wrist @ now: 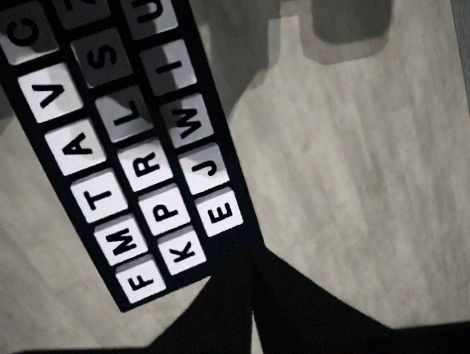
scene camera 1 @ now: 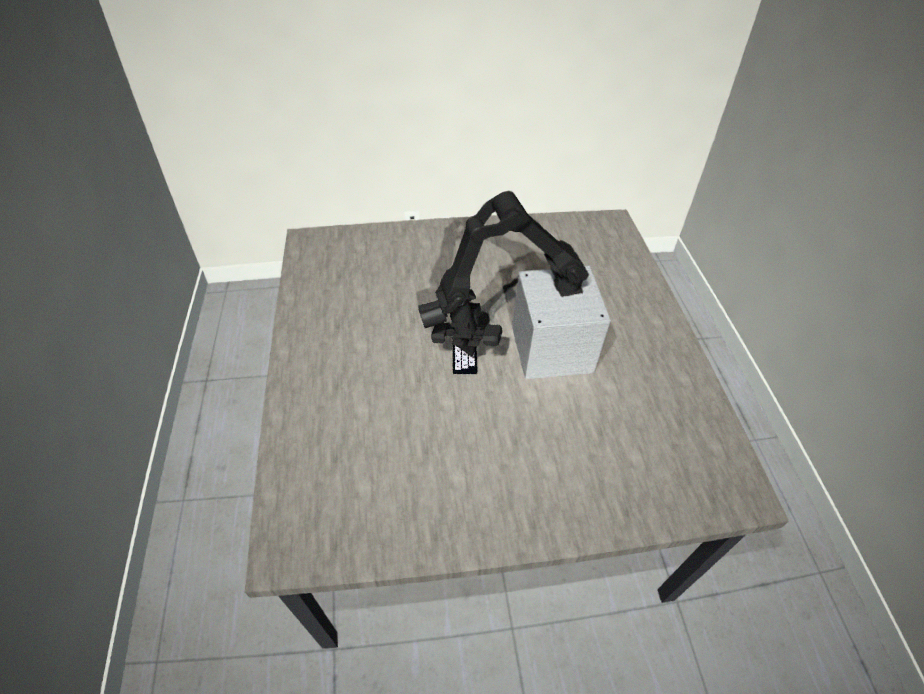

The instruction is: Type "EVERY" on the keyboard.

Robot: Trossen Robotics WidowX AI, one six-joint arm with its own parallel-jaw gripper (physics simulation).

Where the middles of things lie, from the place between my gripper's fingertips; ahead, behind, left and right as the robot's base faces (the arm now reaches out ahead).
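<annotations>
The black keyboard (wrist: 216, 248) is 40 mm below my hand and 80 mm to the right of it.
</annotations>
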